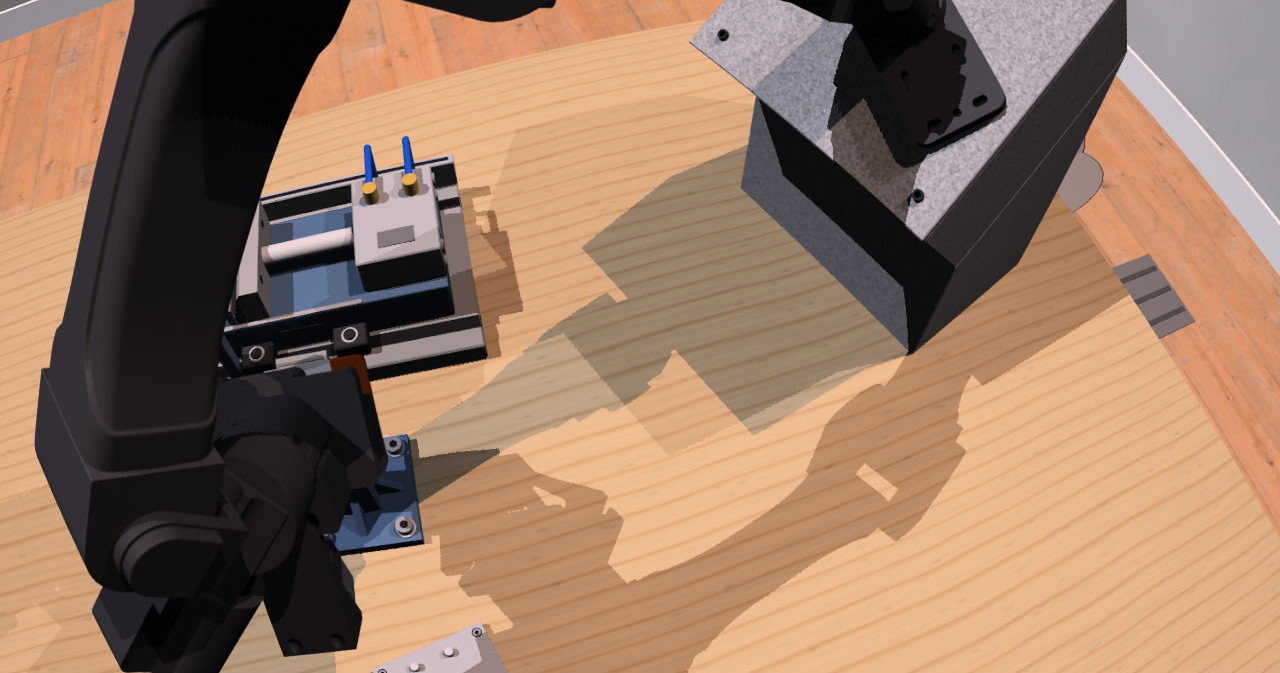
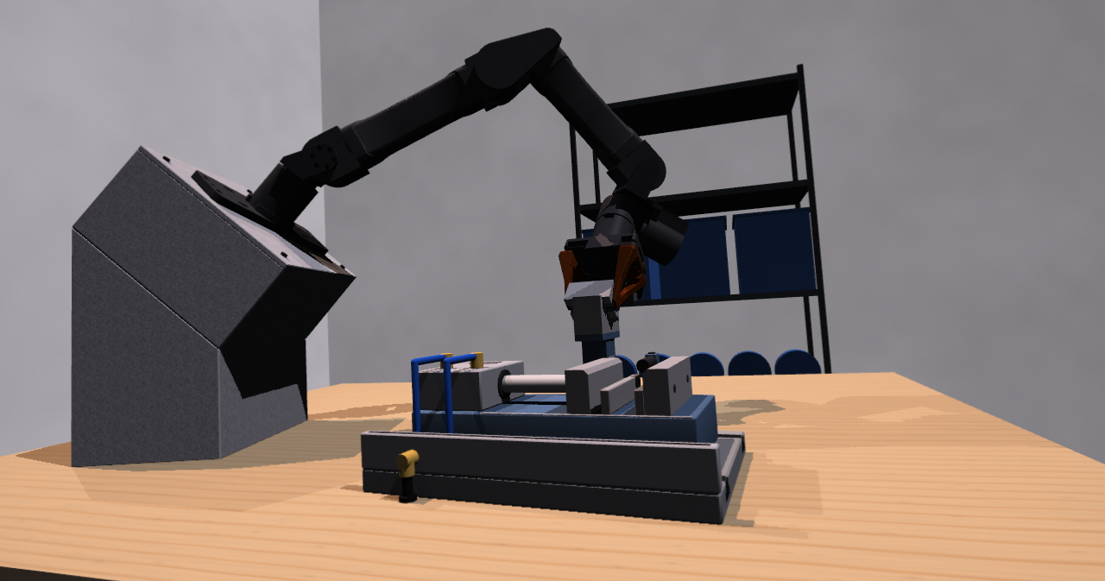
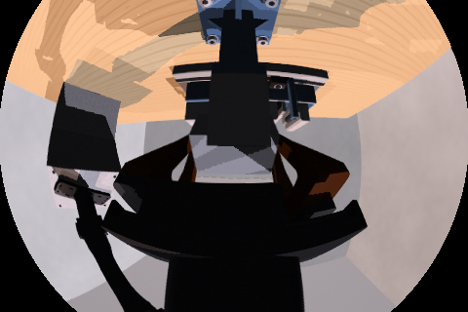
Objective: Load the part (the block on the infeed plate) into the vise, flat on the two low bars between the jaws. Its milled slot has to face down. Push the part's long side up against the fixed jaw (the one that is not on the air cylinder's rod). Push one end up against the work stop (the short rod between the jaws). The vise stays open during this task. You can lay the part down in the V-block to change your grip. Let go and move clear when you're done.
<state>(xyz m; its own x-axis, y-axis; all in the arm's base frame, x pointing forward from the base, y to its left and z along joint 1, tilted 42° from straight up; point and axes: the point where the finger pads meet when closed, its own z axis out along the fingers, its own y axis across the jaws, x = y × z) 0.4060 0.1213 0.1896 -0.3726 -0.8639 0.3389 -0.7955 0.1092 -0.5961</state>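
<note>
My hand is right at the grey part. The rest, counted from my hand: moving jaw (18 cm to the right, 9 cm ahead, 8 cm below); then cylinder rod (19 cm to the right, 8 cm below, 4 cm ahead); then work stop rod (13 cm to the right, 12 cm ahead, 7 cm below).
</note>
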